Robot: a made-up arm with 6 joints.
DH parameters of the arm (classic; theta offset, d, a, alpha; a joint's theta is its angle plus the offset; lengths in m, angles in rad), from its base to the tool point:
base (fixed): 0 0.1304 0 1.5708
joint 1: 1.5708 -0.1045 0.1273 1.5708
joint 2: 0 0.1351 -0.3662 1.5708
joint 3: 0 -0.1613 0.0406 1.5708
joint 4: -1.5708 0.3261 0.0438 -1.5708
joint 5: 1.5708 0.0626 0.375 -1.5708
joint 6: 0 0.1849 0.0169 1.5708
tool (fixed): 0 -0.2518 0 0
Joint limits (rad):
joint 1: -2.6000..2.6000
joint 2: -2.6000..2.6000
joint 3: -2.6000..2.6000
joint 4: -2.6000..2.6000
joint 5: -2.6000..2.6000
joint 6: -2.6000..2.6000
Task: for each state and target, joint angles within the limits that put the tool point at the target. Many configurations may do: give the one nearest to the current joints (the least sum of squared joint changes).
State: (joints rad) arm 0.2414 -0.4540 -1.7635 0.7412 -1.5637 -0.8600
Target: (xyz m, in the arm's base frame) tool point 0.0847 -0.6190 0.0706
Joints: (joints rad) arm 0.3052 -0.2155 -1.7526 0.3401 -1.2405 -0.5760
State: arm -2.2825 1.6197 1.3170 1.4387 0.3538 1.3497
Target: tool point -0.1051 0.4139 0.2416
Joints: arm -2.1744 1.6300 1.0940 1.6281 0.1099 0.8035
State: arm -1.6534 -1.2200 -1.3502 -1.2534 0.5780 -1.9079
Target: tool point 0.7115 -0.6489 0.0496
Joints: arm -2.1388 -1.6098 -1.8492 -1.7818 1.1646 -2.1383
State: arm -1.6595 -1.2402 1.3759 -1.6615 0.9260 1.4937
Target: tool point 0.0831 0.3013 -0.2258
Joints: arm -2.1915 -1.9793 1.4592 -1.6381 1.3123 1.5643
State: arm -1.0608 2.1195 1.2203 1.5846 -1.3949 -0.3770
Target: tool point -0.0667 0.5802 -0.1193
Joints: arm -1.2215 2.4809 0.6619 0.9879 -1.5104 0.0606
